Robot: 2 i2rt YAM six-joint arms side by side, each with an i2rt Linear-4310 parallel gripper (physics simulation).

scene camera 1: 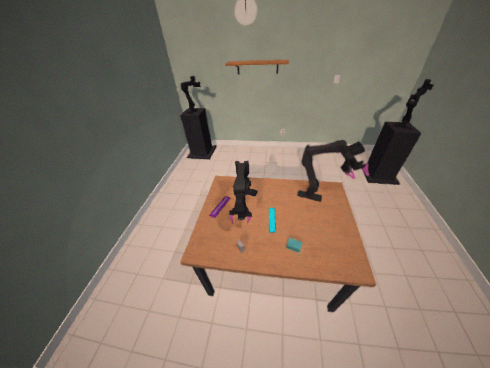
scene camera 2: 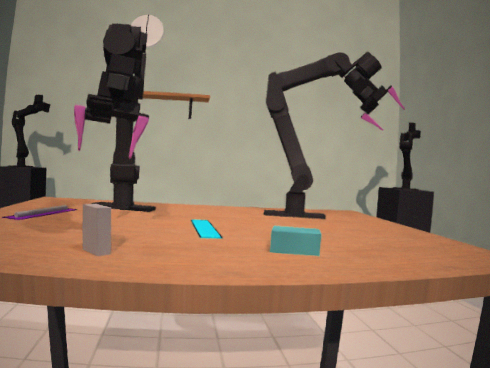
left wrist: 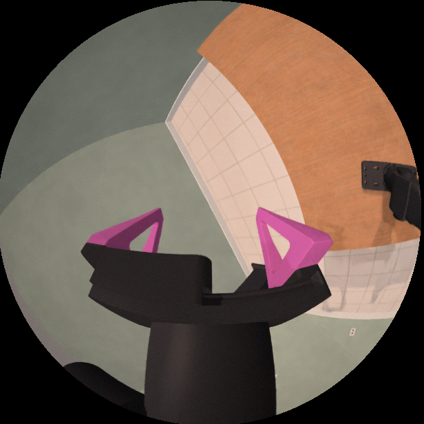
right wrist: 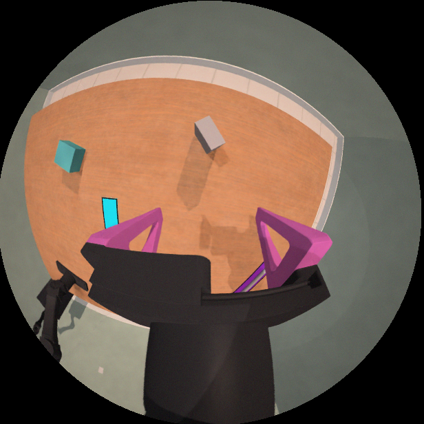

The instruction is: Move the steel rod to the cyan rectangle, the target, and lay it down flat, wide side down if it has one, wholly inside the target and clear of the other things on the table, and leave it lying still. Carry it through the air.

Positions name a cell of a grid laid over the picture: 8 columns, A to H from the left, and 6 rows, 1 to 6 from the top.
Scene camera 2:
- my right gripper: B3
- grey block: B4
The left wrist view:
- my left gripper: D4
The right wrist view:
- my right gripper: D4
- grey block: D2
